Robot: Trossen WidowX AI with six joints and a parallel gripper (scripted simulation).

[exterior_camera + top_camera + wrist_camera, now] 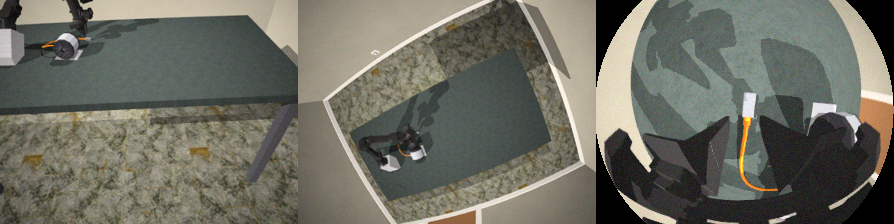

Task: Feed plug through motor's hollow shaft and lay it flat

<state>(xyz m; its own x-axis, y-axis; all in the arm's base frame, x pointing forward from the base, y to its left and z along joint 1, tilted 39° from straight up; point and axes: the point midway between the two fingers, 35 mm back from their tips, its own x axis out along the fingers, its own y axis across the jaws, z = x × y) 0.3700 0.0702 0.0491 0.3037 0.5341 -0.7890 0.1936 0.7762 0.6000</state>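
The grey plug lies 2 cm ahead of my hand, 1 cm to the right of it and 6 cm below it.
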